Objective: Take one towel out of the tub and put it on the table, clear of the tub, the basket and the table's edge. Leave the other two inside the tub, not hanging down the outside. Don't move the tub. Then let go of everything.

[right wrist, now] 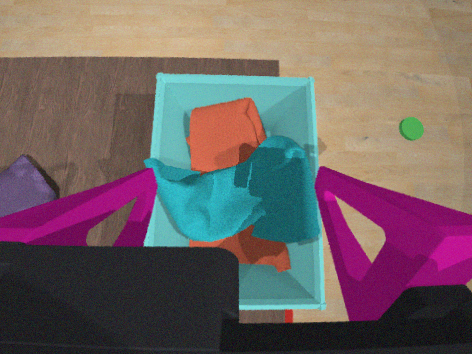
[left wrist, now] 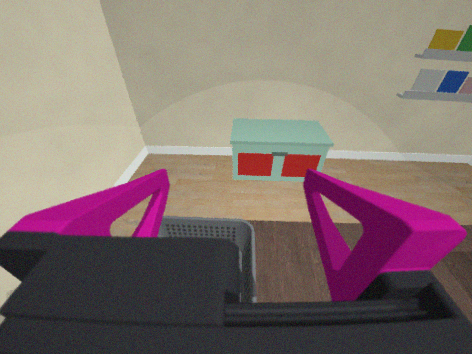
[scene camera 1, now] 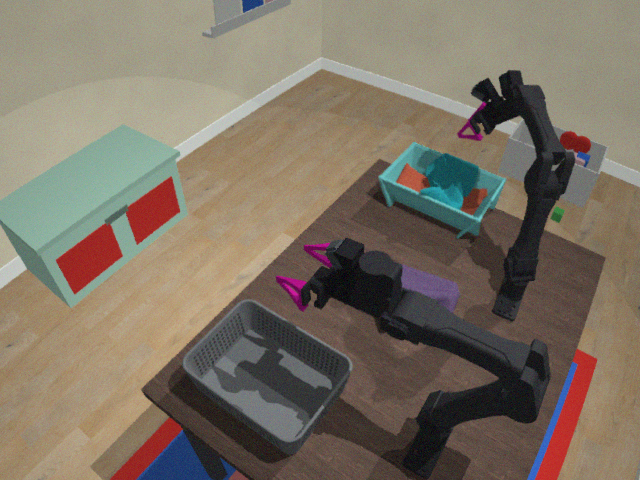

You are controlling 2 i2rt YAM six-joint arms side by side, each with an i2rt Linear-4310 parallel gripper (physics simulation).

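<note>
The turquoise tub (scene camera 1: 423, 206) (right wrist: 280, 290) stands upright near the table's far end. Inside it lie a teal towel (scene camera 1: 452, 173) (right wrist: 210, 210) and orange cloth (scene camera 1: 410, 177) (right wrist: 225, 132), showing on both sides of the teal one. In the right wrist view, a teal corner laps over the tub's left rim. A purple towel (scene camera 1: 431, 286) (right wrist: 22, 187) lies on the table between tub and basket, partly hidden by my left arm. My right gripper (scene camera 1: 467, 131) (right wrist: 235, 176) is open and empty, above the tub. My left gripper (scene camera 1: 292, 263) (left wrist: 236, 176) is open and empty, near the basket.
The grey basket (scene camera 1: 310, 341) (left wrist: 200, 227) stands on the brown table (scene camera 1: 351, 232) (right wrist: 75, 100) at its near end. Beyond the table are a mint cabinet (scene camera 1: 87, 186) (left wrist: 280, 132), a white toy box (scene camera 1: 573, 183) and a green object (scene camera 1: 557, 214) on the floor.
</note>
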